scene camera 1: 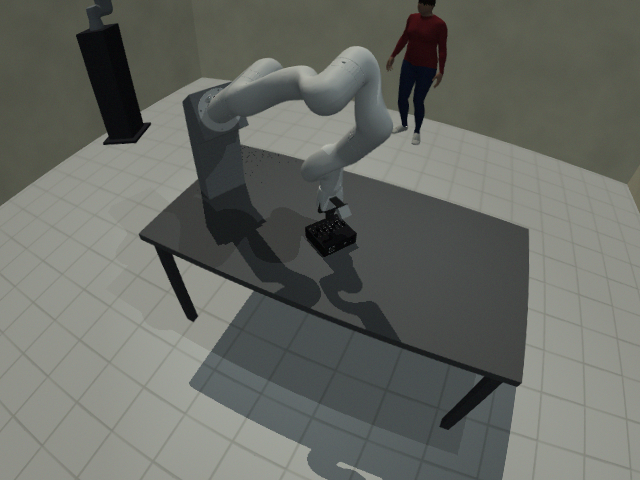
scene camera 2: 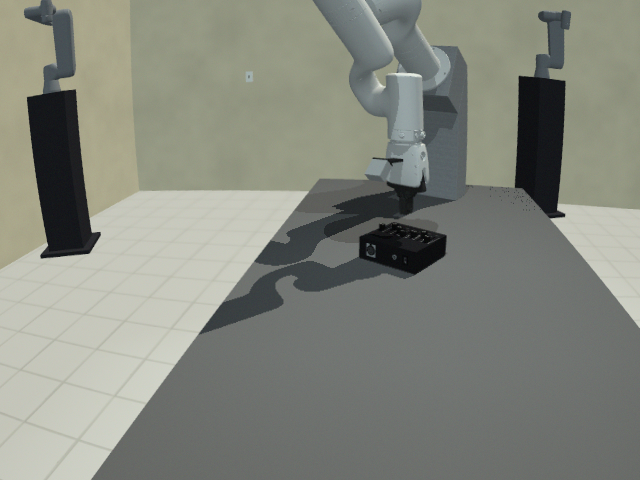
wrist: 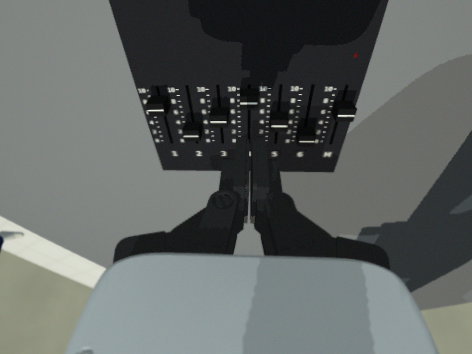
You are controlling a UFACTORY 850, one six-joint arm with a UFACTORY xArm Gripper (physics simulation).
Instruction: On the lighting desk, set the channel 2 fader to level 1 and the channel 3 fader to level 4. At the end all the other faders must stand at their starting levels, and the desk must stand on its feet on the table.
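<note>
The black lighting desk [scene camera 1: 330, 238] [scene camera 2: 387, 251] [wrist: 150, 60] stands upright on the table [scene camera 1: 439, 268] [scene camera 2: 361, 361]. In the wrist view, the channel 2 fader [wrist: 191, 132] is low, its white line near level 1. The channel 3 fader [wrist: 219, 117] has its line near level 4. The channel 1 fader [wrist: 157, 106], channel 4 fader [wrist: 249, 97], channel 5 fader [wrist: 279, 121], channel 6 fader [wrist: 306, 135] and M fader [wrist: 344, 111] also show. My gripper [scene camera 1: 329, 215] [scene camera 2: 405, 211] [wrist: 249, 156] is shut and empty, above the desk's fader-side edge, its tips apart from the faders and covering the 4 label.
The arm's grey mount [scene camera 1: 217, 155] [scene camera 2: 454, 129] stands at one end of the table. A person in a red top [scene camera 1: 426, 41] stands beyond the table. Black pedestals [scene camera 1: 111, 82] [scene camera 2: 56, 170] [scene camera 2: 540, 139] with small arms stand away from the table.
</note>
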